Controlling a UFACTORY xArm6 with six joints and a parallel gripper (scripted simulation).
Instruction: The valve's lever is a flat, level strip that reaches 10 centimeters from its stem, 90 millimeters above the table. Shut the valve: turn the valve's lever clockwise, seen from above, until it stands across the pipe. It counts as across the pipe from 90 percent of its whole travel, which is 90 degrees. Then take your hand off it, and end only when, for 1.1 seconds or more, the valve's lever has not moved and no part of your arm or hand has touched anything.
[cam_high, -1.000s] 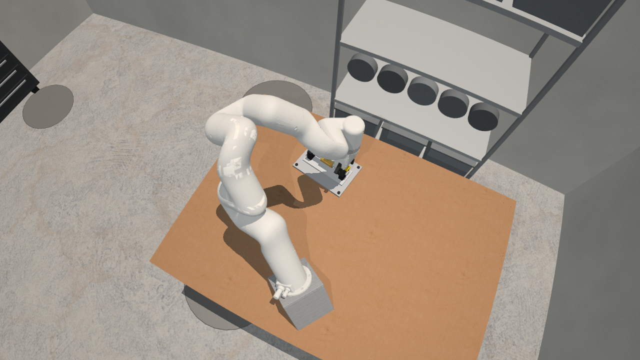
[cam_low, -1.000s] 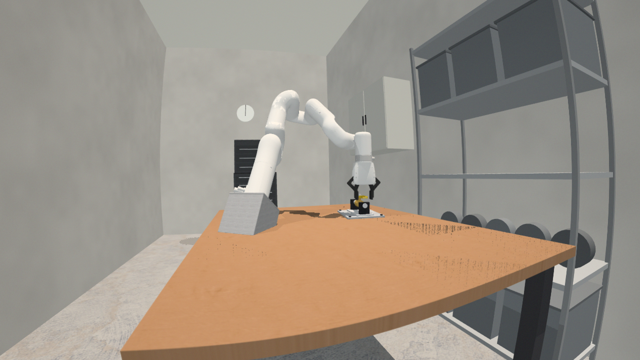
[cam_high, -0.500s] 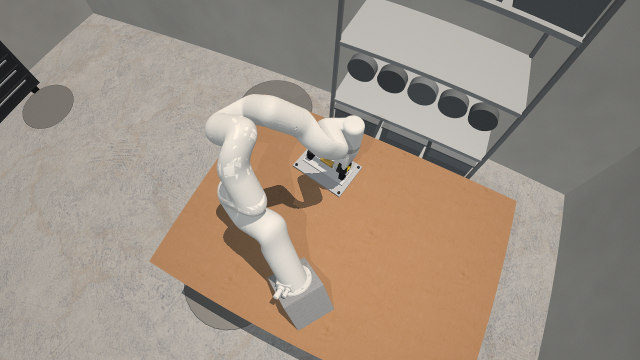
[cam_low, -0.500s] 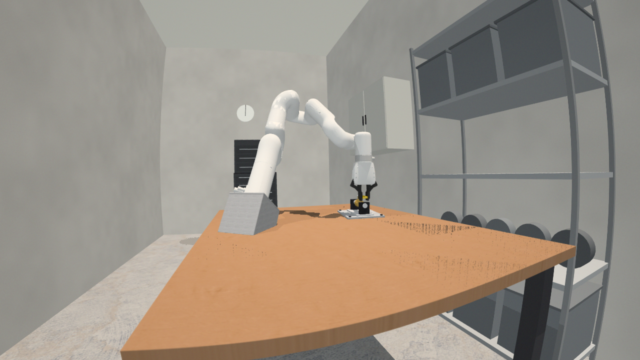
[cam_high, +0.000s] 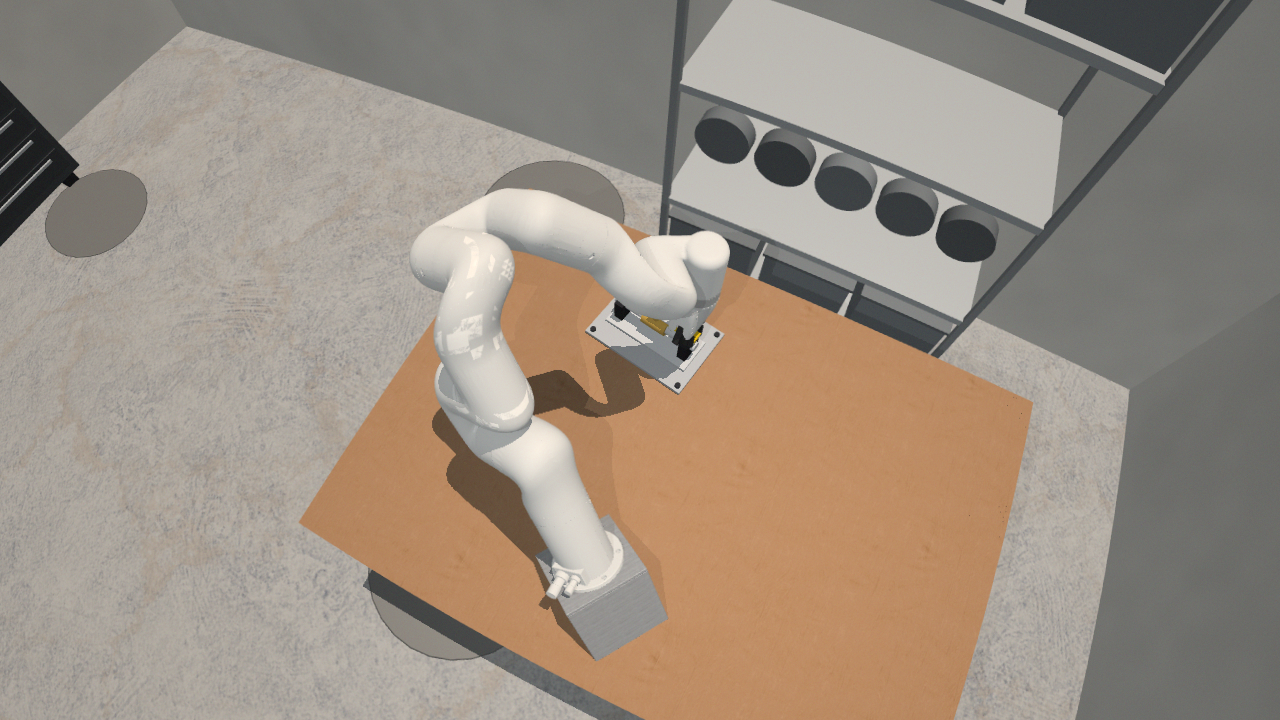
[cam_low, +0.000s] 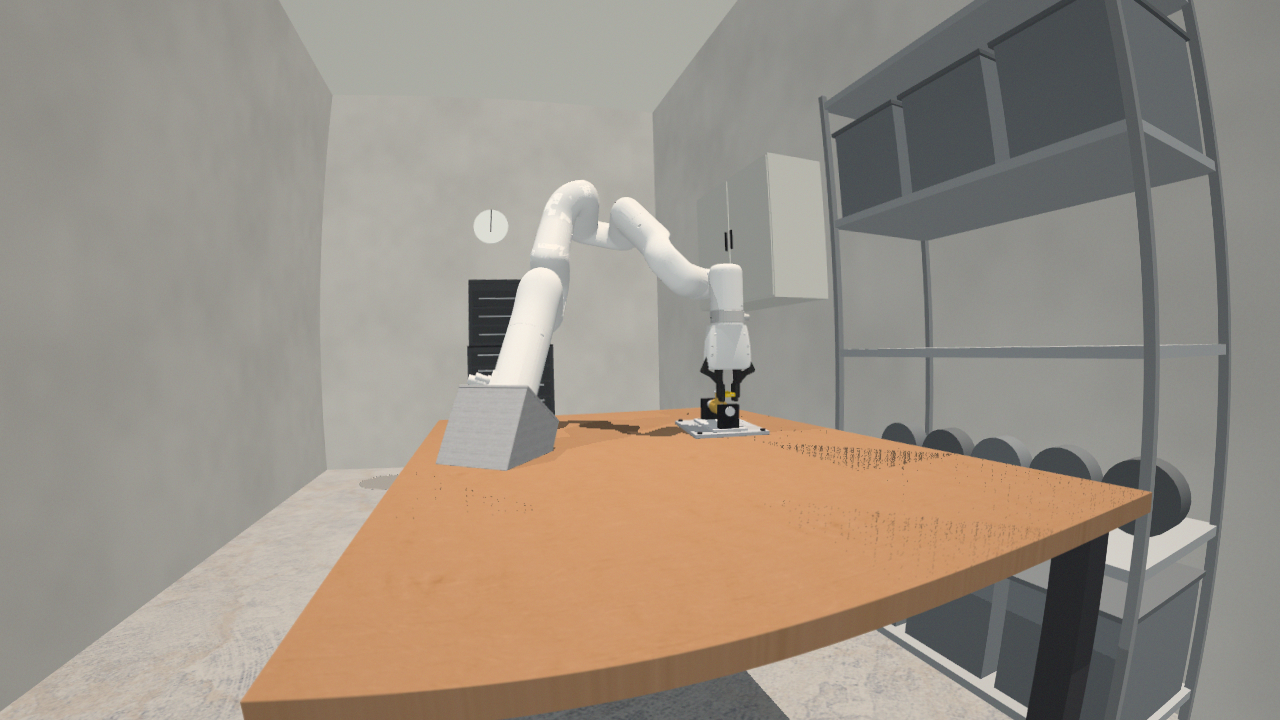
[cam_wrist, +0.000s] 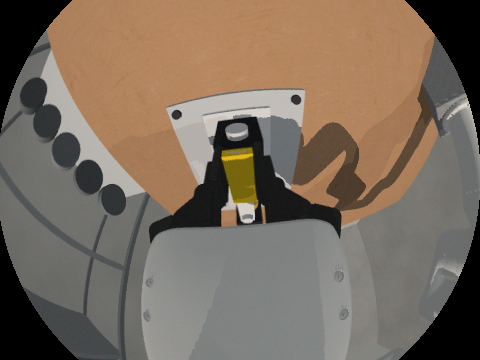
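Right now the valve lever is 1 cm ahead of my hand and 5 cm to the left of it.
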